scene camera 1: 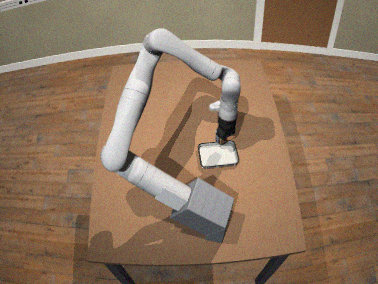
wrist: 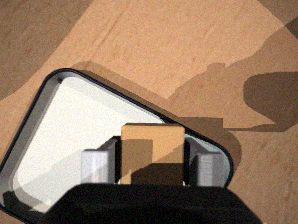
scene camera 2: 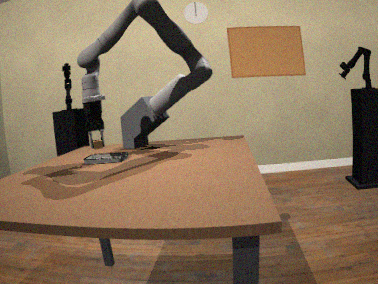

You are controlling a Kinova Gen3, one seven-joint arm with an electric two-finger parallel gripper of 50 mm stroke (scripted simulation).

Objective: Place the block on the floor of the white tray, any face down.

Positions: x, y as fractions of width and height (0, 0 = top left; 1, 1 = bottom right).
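My gripper (wrist: 0.51, 0.69) is visible here. There's a white tray (scene camera 1: 0.56, 0.54), and you'd find the tray (wrist: 0.24, 0.50) from the wrist too, plus a tan block (wrist: 0.51, 0.69).
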